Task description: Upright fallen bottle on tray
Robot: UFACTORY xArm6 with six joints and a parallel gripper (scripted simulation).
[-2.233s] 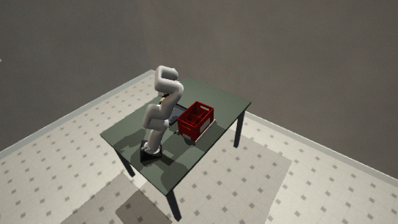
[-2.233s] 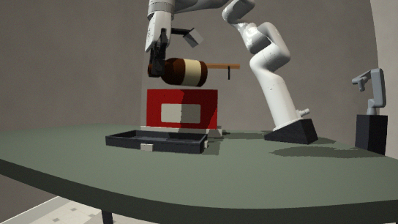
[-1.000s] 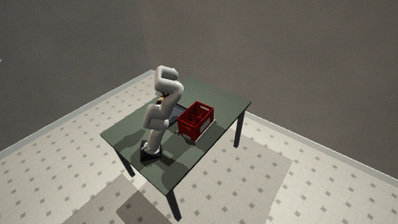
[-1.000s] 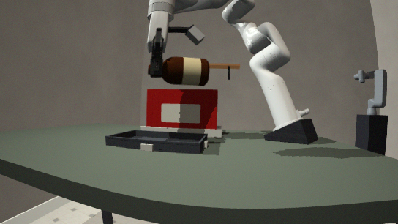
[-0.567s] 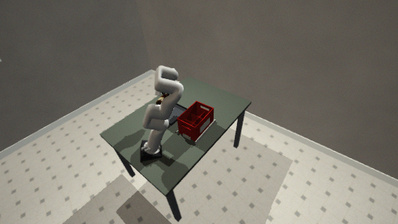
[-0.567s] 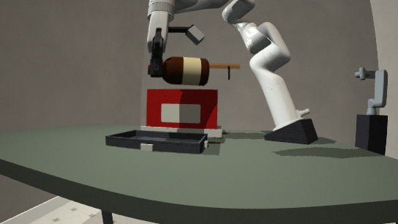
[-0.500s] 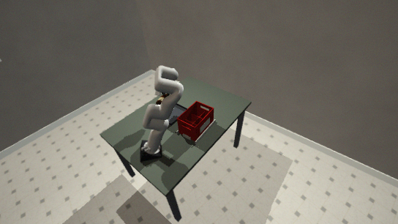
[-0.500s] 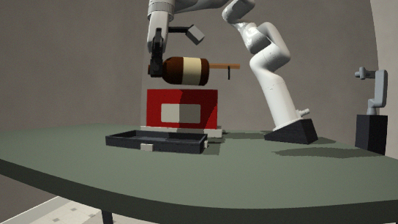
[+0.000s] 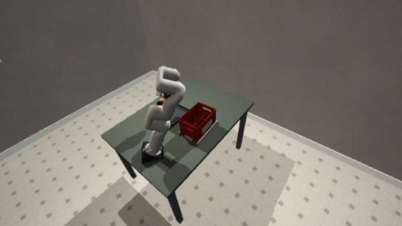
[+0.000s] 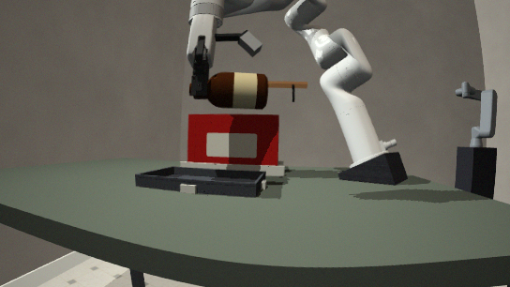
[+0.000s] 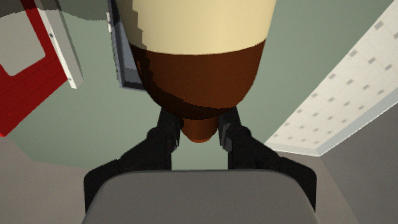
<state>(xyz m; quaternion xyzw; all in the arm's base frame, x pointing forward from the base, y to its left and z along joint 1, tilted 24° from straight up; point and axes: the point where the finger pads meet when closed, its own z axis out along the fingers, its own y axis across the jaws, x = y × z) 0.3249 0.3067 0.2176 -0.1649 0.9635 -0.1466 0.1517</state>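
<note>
Right now the brown bottle is 5 cm behind my hand and 2 cm to the right of it. From my hand the other things lie so: dark tray 19 cm below, 5 cm to the right; crate 35 cm to the right, 12 cm below, 1 cm ahead.
</note>
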